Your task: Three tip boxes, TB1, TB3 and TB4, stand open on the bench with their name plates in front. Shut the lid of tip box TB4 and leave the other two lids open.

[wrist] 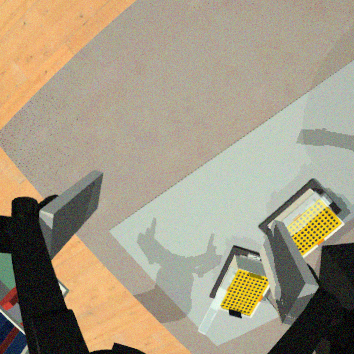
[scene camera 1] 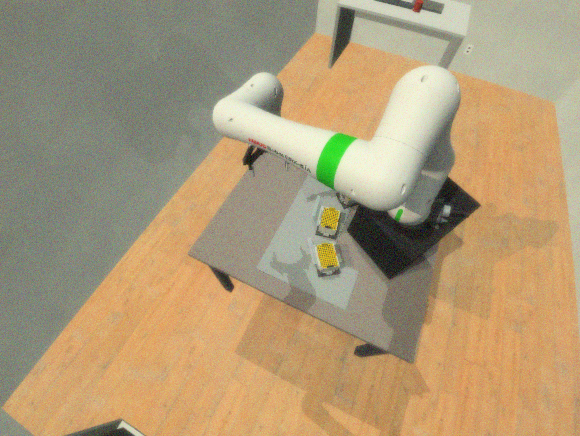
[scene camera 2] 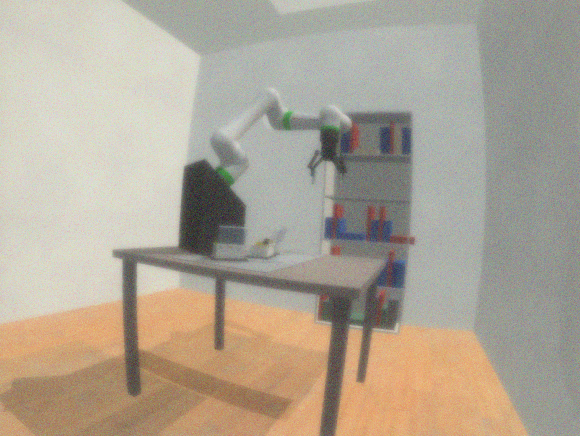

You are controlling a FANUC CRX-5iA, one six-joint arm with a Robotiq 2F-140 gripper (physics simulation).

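Where they show: gripper, fingertip midpoint: [wrist: 183, 213] [scene camera 1: 270, 171] [scene camera 2: 326, 185]; arm's base, link origin: [scene camera 2: 214, 187].
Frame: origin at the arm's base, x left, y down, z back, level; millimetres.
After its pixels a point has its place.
My gripper [scene camera 1: 269, 169] @(y -29, x 115, z -579 mm) [scene camera 2: 328, 176] @(y -29, x 115, z -579 mm) [wrist: 183, 213] @(y -29, x 115, z -579 mm) is open and empty, pointing down high above the bench, away from the boxes; the arm partly hides it in scene camera 1. One tip box [scene camera 1: 327, 256] @(y 279, x 215, z -235 mm) [wrist: 245, 292] @(y 278, x 208, z -237 mm) with yellow tips stands on the mat. A second tip box [scene camera 1: 330, 218] @(y 279, x 19, z -300 mm) [wrist: 312, 227] @(y 279, x 13, z -300 mm) stands beside it; a finger partly covers it in the wrist view. A third box [scene camera 1: 346, 198] @(y 278, x -141, z -268 mm) shows partly beneath the arm. In scene camera 2 one lid [scene camera 2: 232, 234] @(y 223, x -252, z -304 mm) is upright and another lid [scene camera 2: 280, 235] @(y 226, x 67, z -374 mm) leans outward. The name plates cannot be read, so I cannot tell which is TB4.
The pale mat [scene camera 1: 300, 215] @(y 336, x 42, z -452 mm) [wrist: 200, 210] @(y 336, x 193, z -438 mm) lies on the grey-brown bench [scene camera 1: 225, 225] @(y 339, x 274, z -770 mm) [wrist: 100, 125] @(y 339, x 258, z -712 mm). The black pedestal [scene camera 1: 395, 250] @(y 126, x 128, z 10 mm) [scene camera 2: 212, 220] @(y 174, x -146, z -115 mm) stands at the bench beside the boxes. A bookshelf [scene camera 2: 380, 116] stands behind the bench in scene camera 2. A white desk [scene camera 1: 400, 17] stands farther off.
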